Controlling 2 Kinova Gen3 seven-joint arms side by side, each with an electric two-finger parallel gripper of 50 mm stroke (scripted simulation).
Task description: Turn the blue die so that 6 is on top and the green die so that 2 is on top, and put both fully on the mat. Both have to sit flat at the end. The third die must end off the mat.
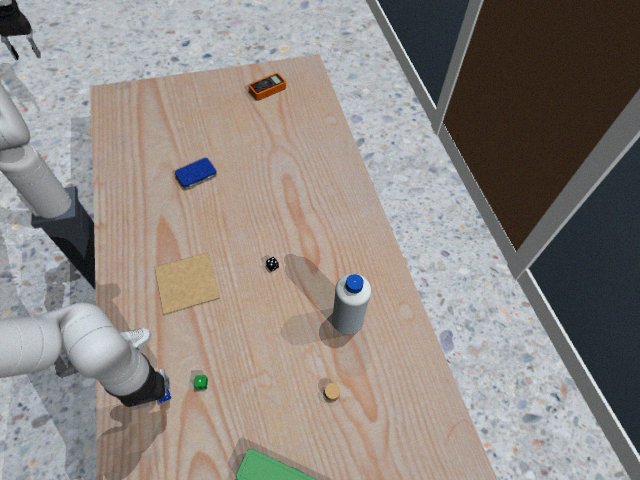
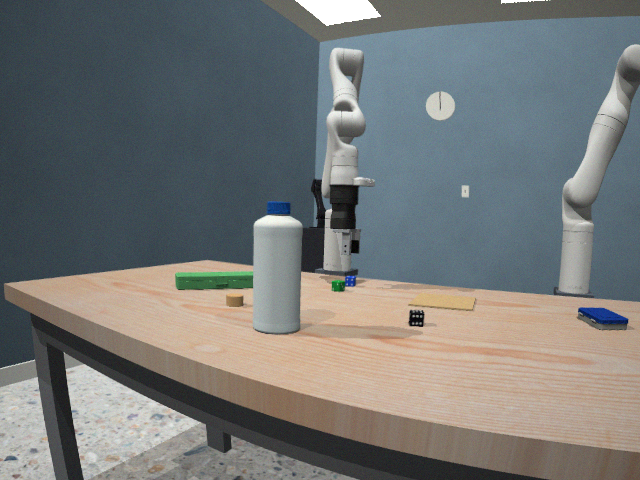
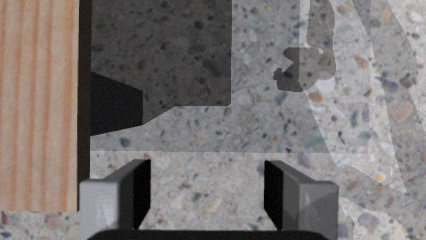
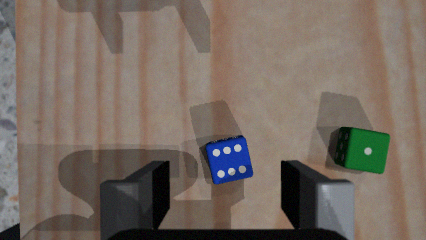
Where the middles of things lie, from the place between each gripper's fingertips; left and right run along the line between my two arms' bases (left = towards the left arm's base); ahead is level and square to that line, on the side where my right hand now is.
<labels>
My right gripper (image 2: 350,253) is now 9 cm above the blue die (image 4: 229,160). The rest, counted from my right hand: green case (image 2: 184,280) (24 cm ahead, 24 cm to the right, 9 cm below); green die (image 4: 358,149) (9 cm ahead, 1 cm to the left, 9 cm below); tan mat (image 1: 188,282) (7 cm ahead, 28 cm to the left, 10 cm below).
Now: left hand 410 mm short of the blue box (image 1: 193,174), 400 mm to the left of it and 170 mm above it. From my left hand the other things lie so: green die: 1020 mm to the right, 370 mm ahead, 170 mm below; blue die: 1020 mm to the right, 280 mm ahead, 170 mm below; tan mat: 750 mm to the right, 350 mm ahead, 180 mm below.
</labels>
